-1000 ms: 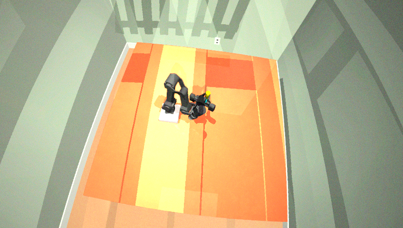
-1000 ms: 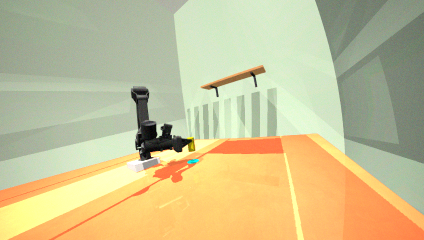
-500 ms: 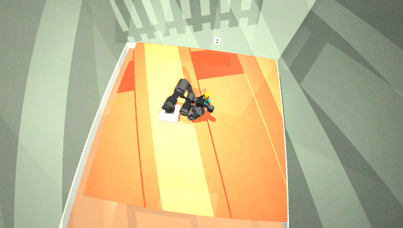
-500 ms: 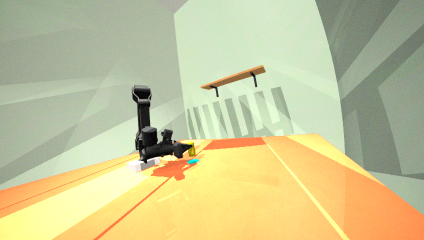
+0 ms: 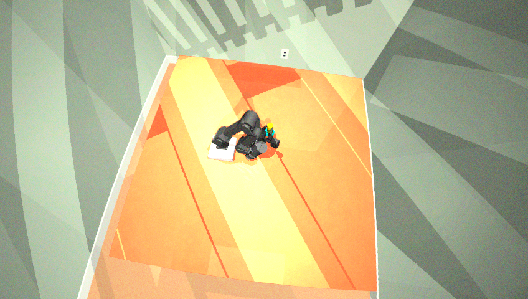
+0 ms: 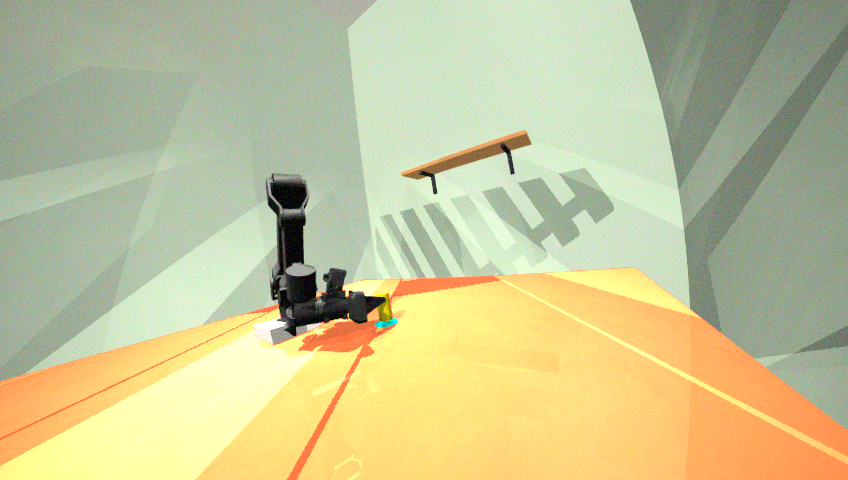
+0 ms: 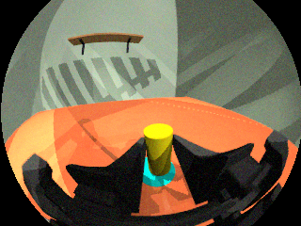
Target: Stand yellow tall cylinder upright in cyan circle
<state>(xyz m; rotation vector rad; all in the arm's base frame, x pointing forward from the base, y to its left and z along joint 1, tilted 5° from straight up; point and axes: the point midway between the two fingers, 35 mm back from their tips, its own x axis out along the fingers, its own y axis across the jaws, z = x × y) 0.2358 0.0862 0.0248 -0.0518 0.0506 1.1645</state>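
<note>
Now: gripper tip 60 mm above the cyan circle. From my gripper tip the other things lie so: yellow tall cylinder 20 mm below.
</note>
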